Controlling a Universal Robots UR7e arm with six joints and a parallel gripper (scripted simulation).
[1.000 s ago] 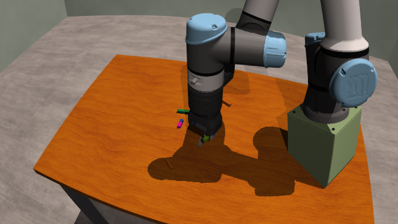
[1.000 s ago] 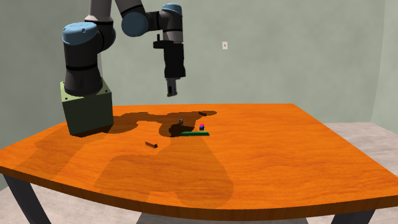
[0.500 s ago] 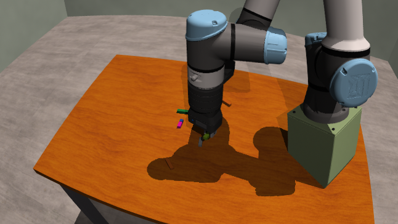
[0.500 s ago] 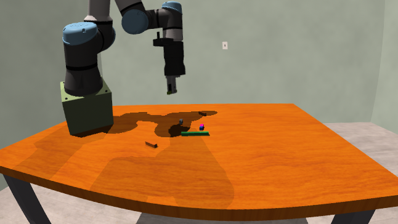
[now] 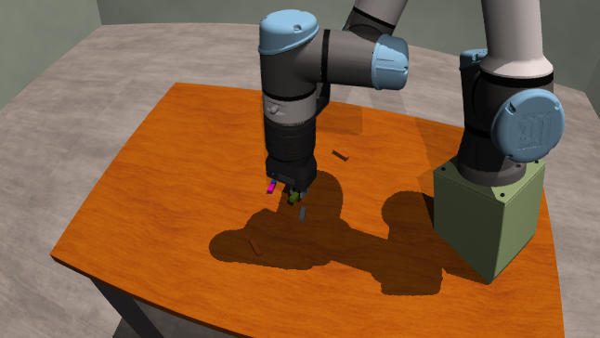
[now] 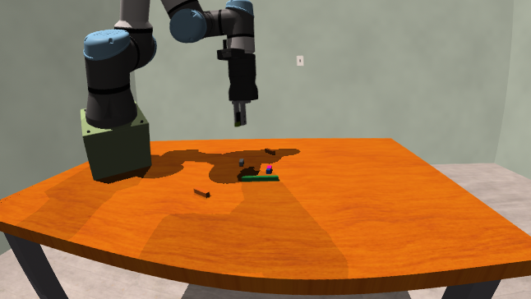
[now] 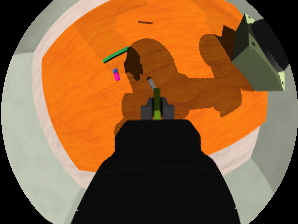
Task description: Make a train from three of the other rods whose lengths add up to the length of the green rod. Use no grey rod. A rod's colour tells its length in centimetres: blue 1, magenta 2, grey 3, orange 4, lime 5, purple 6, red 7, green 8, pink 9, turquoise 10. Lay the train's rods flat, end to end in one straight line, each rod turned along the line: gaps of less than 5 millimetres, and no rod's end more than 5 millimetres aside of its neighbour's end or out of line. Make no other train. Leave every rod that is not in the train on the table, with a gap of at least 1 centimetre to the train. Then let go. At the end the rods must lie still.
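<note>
The magenta rod lies 80 mm ahead of my hand, 80 mm to the right of it and 110 mm below it. Also, from my hand: lime rod (10 mm below); then blue rod (80 mm ahead, 100 mm to the right, 110 mm below); then grey rod (30 mm to the right, 110 mm below).
</note>
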